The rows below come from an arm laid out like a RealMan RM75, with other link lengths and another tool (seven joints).
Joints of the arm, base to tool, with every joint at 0 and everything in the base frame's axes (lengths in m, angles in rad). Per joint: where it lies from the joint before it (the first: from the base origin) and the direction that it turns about. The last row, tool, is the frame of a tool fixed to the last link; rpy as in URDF.
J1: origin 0 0 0.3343 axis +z
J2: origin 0 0 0 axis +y
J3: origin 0 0 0.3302 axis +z
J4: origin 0 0 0 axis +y
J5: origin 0 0 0.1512 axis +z
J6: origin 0 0 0 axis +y
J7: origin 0 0 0.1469 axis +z
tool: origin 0.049 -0.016 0.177 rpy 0.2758 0 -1.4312
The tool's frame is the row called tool.
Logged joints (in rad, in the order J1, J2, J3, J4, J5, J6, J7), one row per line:
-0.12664 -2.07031 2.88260 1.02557 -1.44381 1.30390 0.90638
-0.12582 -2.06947 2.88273 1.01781 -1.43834 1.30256 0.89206
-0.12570 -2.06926 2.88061 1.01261 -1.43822 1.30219 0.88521
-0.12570 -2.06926 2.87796 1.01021 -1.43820 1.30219 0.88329
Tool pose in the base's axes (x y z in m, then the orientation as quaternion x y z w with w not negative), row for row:
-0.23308 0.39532 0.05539 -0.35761 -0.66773 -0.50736 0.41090
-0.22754 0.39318 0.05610 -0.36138 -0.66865 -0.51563 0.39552
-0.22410 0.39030 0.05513 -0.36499 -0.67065 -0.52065 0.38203
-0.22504 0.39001 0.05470 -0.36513 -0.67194 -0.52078 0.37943
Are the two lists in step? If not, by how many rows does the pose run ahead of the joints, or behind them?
The pose runs 2 rows behind the joints: the pose in row i belongs to the joints in row i - 2.
